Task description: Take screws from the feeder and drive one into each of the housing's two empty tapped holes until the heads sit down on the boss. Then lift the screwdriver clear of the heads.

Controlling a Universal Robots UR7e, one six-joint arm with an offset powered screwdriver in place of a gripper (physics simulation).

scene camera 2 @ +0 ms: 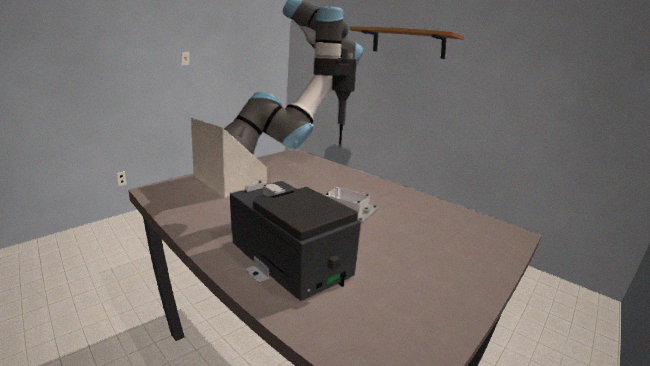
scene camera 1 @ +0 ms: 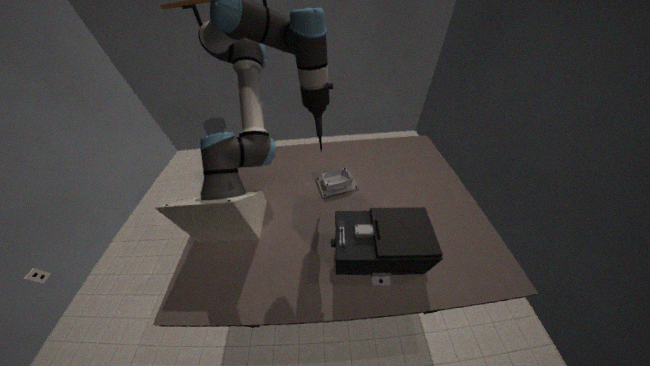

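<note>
My screwdriver (scene camera 1: 321, 149) (scene camera 2: 340, 145) points straight down, its bit tip in the air well above the table. In scene camera 1 it hangs beyond the housing and a little left of it. Whether a screw sits on the bit is too small to tell. The pale open-topped housing (scene camera 1: 345, 185) (scene camera 2: 357, 204) stands on its base plate; dark spots show at its corners, but which holes are empty cannot be told. The dark box-shaped feeder (scene camera 1: 405, 232) (scene camera 2: 267, 240) stands nearer scene camera 1 and partly hides the housing in scene camera 2. Its pale slotted outlet (scene camera 1: 342, 236) (scene camera 2: 255, 186) is at one end.
The arm rises from a pale wedge-shaped mount (scene camera 1: 215, 215) (scene camera 2: 209, 155) on the brown table (scene camera 1: 400, 160) (scene camera 2: 440, 280). A small metal bracket (scene camera 1: 381, 281) (scene camera 2: 257, 273) sticks out at the feeder's foot. A wooden shelf (scene camera 2: 405, 32) is on the wall behind the arm.
</note>
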